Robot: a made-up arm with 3 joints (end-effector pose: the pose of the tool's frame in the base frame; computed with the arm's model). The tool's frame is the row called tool.
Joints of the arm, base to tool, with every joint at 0 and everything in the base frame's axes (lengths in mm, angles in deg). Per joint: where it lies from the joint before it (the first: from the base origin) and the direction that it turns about. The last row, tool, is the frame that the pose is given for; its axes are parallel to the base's.
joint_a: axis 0 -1 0 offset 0 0 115
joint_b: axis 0 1 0 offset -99 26 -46
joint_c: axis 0 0 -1 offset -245 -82 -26
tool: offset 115 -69 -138
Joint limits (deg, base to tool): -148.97..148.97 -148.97..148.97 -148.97..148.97
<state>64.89 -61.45 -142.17</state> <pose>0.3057 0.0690 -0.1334 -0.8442 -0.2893 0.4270 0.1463</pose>
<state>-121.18 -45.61 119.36</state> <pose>-0.2370 -0.1224 0.5328 -0.5289 0.3093 -0.6822 0.3990</pose>
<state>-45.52 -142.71 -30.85</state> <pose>0.0744 -0.0563 0.0639 -0.1995 -0.7230 0.1759 0.6376</pose>
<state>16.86 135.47 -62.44</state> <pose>-0.1628 0.0140 0.2355 0.4457 0.7354 0.2646 0.4365</pose>
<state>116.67 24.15 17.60</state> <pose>0.2563 -0.1565 -0.1017 0.1105 -0.7140 -0.1058 0.6832</pose>
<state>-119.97 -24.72 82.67</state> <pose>-0.1264 -0.1789 0.5363 -0.4879 0.5547 -0.4451 0.5061</pose>
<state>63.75 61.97 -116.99</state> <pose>-0.2330 0.0778 -0.1654 -0.0132 -0.0081 0.8525 0.5225</pose>
